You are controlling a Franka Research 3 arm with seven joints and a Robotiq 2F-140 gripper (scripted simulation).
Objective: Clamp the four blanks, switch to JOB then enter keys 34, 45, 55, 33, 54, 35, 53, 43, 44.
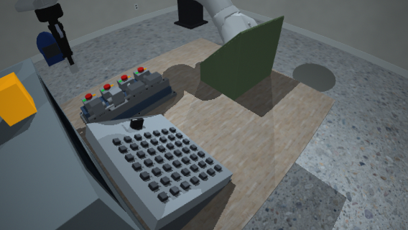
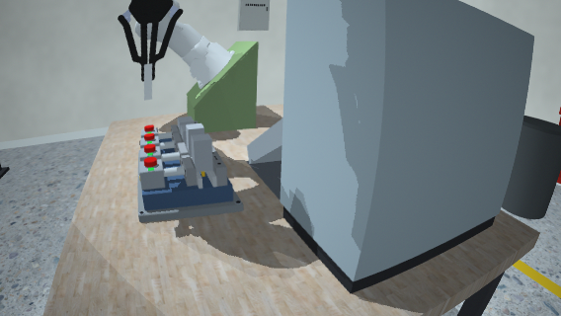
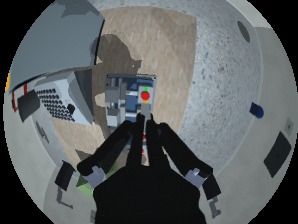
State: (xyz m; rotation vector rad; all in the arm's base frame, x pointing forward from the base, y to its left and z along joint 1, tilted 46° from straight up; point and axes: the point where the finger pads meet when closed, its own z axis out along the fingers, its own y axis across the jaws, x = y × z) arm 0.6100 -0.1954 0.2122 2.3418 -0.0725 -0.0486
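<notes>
Right now the black selector knob is 5 cm behind my hand, 30 cm to the left of it and 12 cm below it. The rest, counted from my hand: grey keypad: 2 cm behind, 41 cm to the left, 17 cm below; key: 4 cm behind, 49 cm to the left, 14 cm below.
</notes>
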